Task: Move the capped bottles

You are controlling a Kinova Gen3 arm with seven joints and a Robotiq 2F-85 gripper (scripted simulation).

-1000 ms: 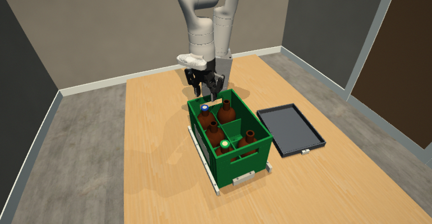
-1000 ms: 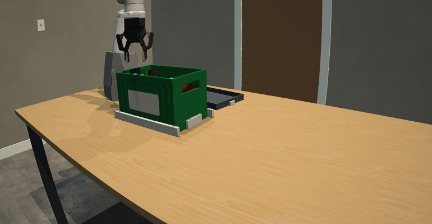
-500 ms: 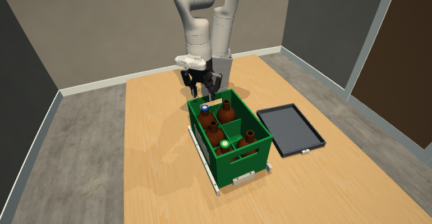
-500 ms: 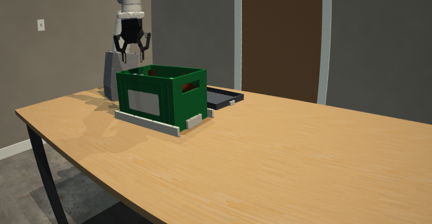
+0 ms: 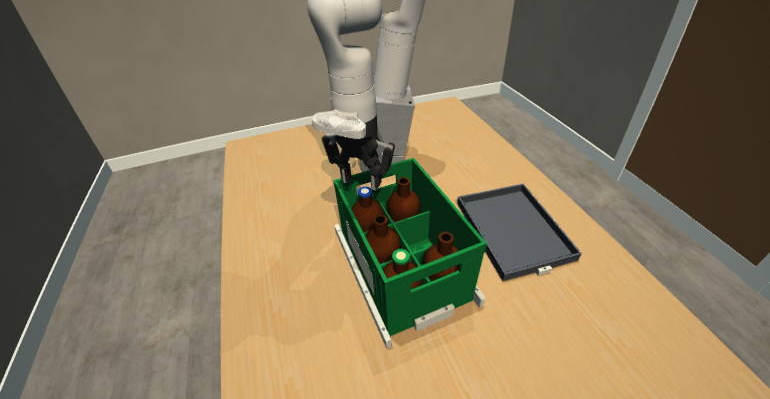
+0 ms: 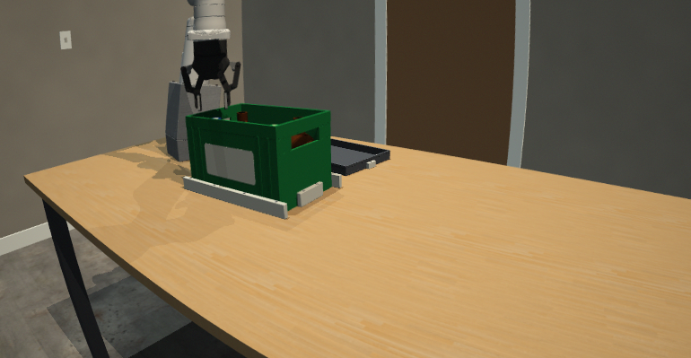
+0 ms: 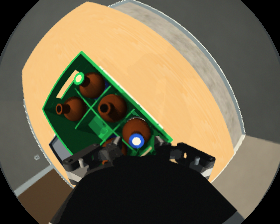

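The green crate lies 80 mm ahead of my hand, 60 mm to the left of it and 120 mm below it. Round my hand: dark tray: 70 mm ahead, 350 mm to the left, 190 mm below.
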